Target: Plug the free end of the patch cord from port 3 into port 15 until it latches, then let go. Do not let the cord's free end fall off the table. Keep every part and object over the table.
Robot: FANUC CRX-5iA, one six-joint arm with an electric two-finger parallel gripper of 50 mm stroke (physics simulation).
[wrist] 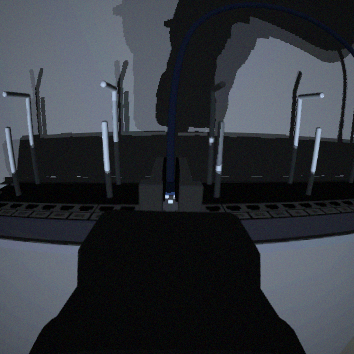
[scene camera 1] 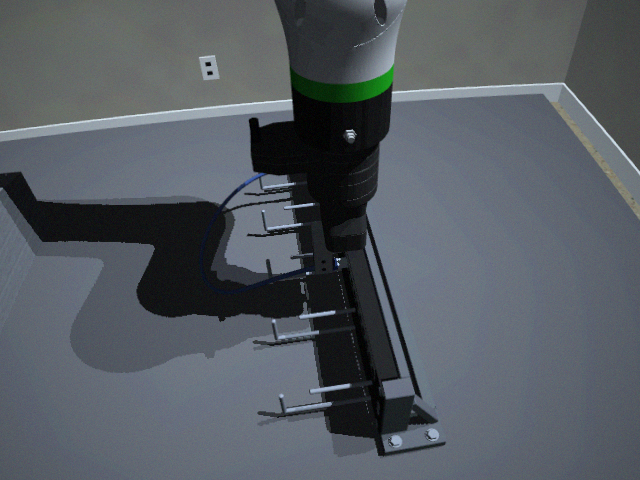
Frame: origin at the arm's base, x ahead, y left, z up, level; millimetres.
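Seen in the pictures: gripper, fingertip midpoint: [wrist: 170, 170] [scene camera 1: 323, 267].
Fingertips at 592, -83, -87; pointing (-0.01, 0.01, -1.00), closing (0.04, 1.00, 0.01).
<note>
Pixels of each thing's top centre, then the offset from my fingertips to it, as dx, dy, dz.
- black patch panel, top centre: [wrist: 232, 200] [scene camera 1: 328, 227] +15, +43, +26
- bolted bracket foot, top centre: [scene camera 1: 411, 430] +66, -202, -63
The blue patch cord [scene camera 1: 202, 242] [wrist: 173, 95] arcs out over the lacer rods and back to my gripper. Its plug [scene camera 1: 337, 262] [wrist: 170, 198], with a bright clear tip, sits between my fingers. My gripper [scene camera 1: 330, 262] [wrist: 170, 170] is shut on this plug, close against the port face of the black patch panel [scene camera 1: 377, 330] [wrist: 65, 212]. Port openings show as a row on both sides of the fingers in the wrist view. The port in front of the plug is hidden by the gripper body, and its number cannot be read. Whether the plug is inside a port cannot be told.
Pale rods [scene camera 1: 298, 335] [wrist: 106, 147], some with upturned ends, stick out in front of the panel on both sides of the fingers. A bolted bracket foot [scene camera 1: 413, 440] holds the panel's near end. A grey block [scene camera 1: 15, 227] stands at the left edge.
</note>
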